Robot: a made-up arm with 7 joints. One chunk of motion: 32 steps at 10 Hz.
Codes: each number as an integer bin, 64 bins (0 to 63) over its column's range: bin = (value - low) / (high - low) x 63, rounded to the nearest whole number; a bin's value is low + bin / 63 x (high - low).
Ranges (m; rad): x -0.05..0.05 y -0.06..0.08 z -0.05..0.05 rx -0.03..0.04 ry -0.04..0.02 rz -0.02..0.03
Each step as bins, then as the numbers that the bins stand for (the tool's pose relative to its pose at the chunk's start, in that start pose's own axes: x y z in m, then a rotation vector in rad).
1 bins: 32 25 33 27 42 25
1 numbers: 0.0008 -0.0044 0.0024 0.0000 0.0000 -0.0002
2 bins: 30 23 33 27 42 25
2 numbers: -0.0024 -0.0089 0.0024 0.0000 0.0000 -0.0002
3 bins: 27 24 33 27 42 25
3 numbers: -0.0071 -0.0067 0.0024 0.0000 0.0000 -0.0002
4 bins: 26 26 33 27 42 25
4 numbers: -0.0087 -0.0022 0.0024 0.0000 0.0000 -0.0002
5 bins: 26 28 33 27 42 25
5 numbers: -0.0087 0.0022 0.0024 0.0000 0.0000 -0.0002
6 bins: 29 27 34 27 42 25
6 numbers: -0.0040 0.0000 0.0040 0.0000 0.0000 -0.0002
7 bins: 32 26 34 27 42 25
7 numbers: 0.0008 -0.0022 0.0040 0.0000 0.0000 -0.0002
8 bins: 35 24 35 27 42 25
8 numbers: 0.0056 -0.0067 0.0056 0.0000 0.0000 -0.0002
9 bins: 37 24 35 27 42 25
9 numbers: 0.0087 -0.0067 0.0056 0.0000 0.0000 -0.0002
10 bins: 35 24 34 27 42 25
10 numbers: 0.0056 -0.0067 0.0040 0.0000 0.0000 -0.0002
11 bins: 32 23 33 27 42 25
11 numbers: 0.0008 -0.0089 0.0024 0.0000 0.0000 -0.0002
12 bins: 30 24 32 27 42 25
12 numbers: -0.0024 -0.0067 0.0008 0.0000 0.0000 -0.0002
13 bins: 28 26 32 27 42 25
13 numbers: -0.0056 -0.0022 0.0008 0.0000 0.0000 -0.0002
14 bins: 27 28 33 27 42 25
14 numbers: -0.0071 0.0022 0.0024 0.0000 0.0000 -0.0002
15 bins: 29 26 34 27 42 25
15 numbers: -0.0040 -0.0022 0.0040 0.0000 0.0000 -0.0002
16 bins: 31 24 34 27 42 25
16 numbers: -0.0008 -0.0067 0.0040 0.0000 0.0000 -0.0002
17 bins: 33 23 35 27 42 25
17 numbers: 0.0024 -0.0089 0.0056 0.0000 0.0000 -0.0002
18 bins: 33 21 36 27 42 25
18 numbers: 0.0024 -0.0133 0.0071 0.0000 0.0000 -0.0002
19 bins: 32 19 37 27 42 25
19 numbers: 0.0008 -0.0178 0.0087 0.0000 0.0000 -0.0002
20 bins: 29 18 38 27 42 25
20 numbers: -0.0040 -0.0200 0.0103 0.0000 0.0000 -0.0002
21 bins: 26 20 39 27 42 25
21 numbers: -0.0087 -0.0156 0.0119 0.0000 0.0000 -0.0002
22 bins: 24 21 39 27 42 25
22 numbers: -0.0119 -0.0133 0.0119 0.0000 0.0000 -0.0002
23 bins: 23 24 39 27 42 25
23 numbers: -0.0135 -0.0067 0.0119 0.0000 0.0000 -0.0002
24 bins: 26 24 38 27 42 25
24 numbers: -0.0087 -0.0067 0.0103 0.0000 0.0000 -0.0002
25 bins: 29 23 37 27 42 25
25 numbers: -0.0040 -0.0089 0.0087 0.0000 0.0000 -0.0002
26 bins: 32 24 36 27 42 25
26 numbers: 0.0008 -0.0067 0.0071 0.0000 0.0000 -0.0002
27 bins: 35 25 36 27 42 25
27 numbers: 0.0056 -0.0044 0.0071 0.0000 0.0000 -0.0002
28 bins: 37 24 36 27 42 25
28 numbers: 0.0087 -0.0067 0.0071 0.0000 0.0000 -0.0002
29 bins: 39 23 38 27 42 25
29 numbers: 0.0119 -0.0089 0.0103 0.0000 0.0000 -0.0002
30 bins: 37 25 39 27 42 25
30 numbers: 0.0087 -0.0044 0.0119 0.0000 0.0000 -0.0002
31 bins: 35 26 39 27 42 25
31 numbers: 0.0056 -0.0022 0.0119 0.0000 0.0000 -0.0002
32 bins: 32 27 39 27 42 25
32 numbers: 0.0008 0.0000 0.0119 0.0000 0.0000 -0.0002
